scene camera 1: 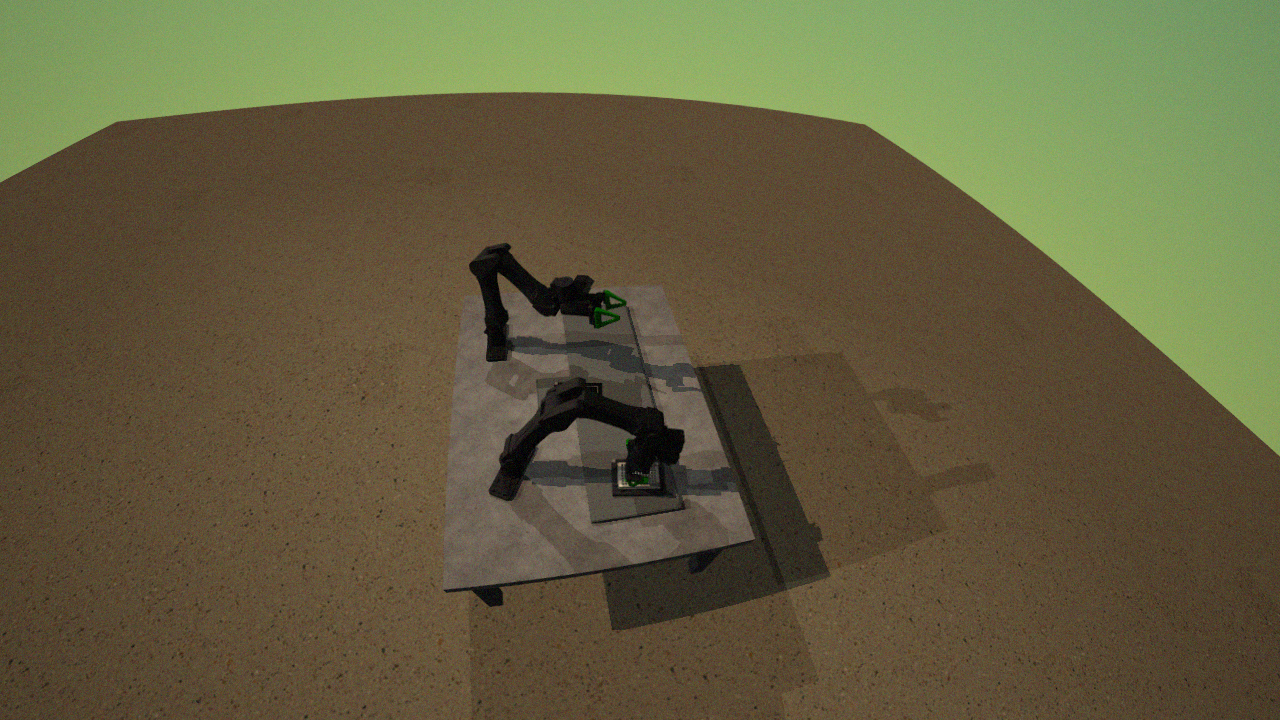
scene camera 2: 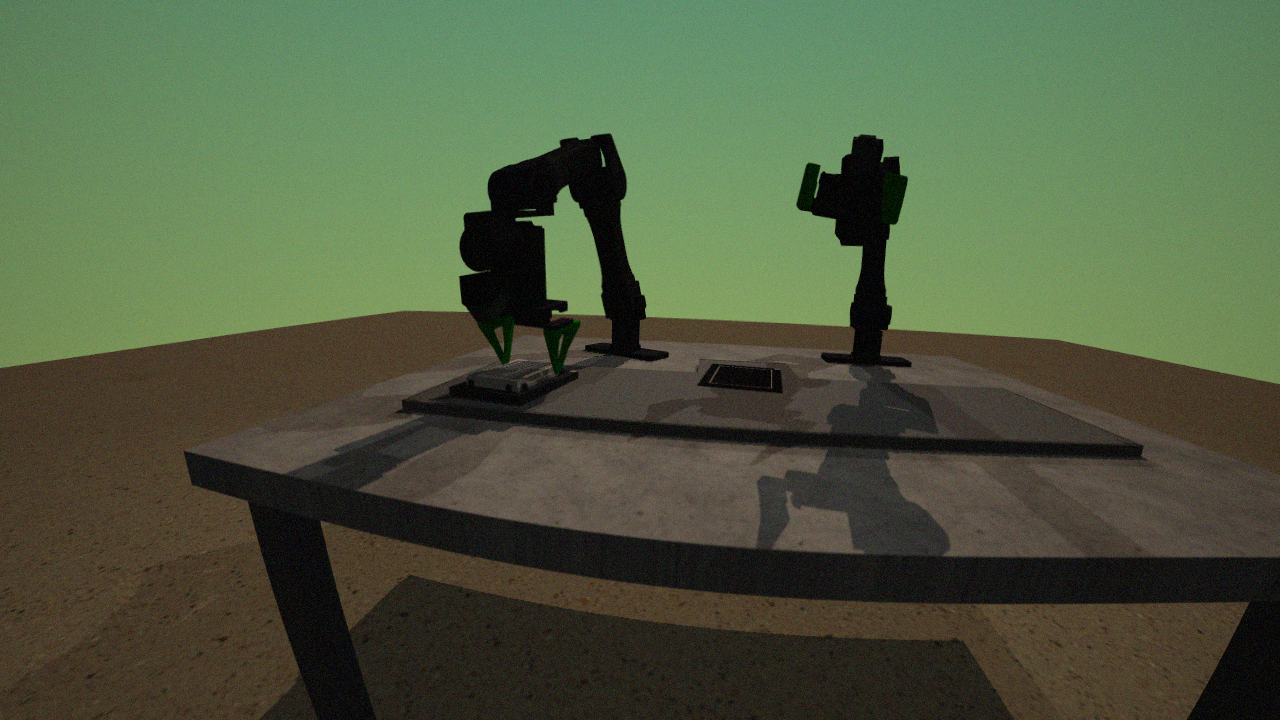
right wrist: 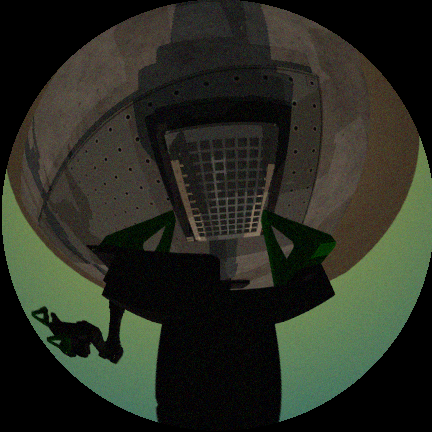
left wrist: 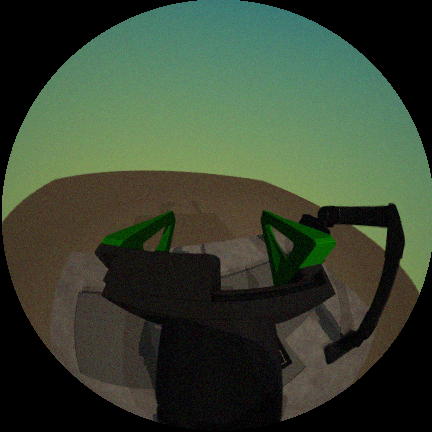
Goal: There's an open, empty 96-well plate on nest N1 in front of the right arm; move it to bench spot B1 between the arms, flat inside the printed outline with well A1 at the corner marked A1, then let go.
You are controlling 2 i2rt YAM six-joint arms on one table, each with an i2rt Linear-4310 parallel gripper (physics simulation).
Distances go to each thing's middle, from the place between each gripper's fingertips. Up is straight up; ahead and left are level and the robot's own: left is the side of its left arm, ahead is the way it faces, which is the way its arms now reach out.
Scene:
Right now the 96-well plate (scene camera 2: 517, 372) is 5 cm behind my left hand, 43 cm to the right of it and 28 cm below it. Also, from my left hand: dark square fixture with pegs (scene camera 2: 462, 389) 5 cm behind, 43 cm to the right, 29 cm below.
Now: the 96-well plate 20 mm ahead of my right hand and 10 mm to the right of it. The rest, counted from my right hand: dark square fixture with pegs 20 mm ahead, 10 mm to the right, 10 mm below.

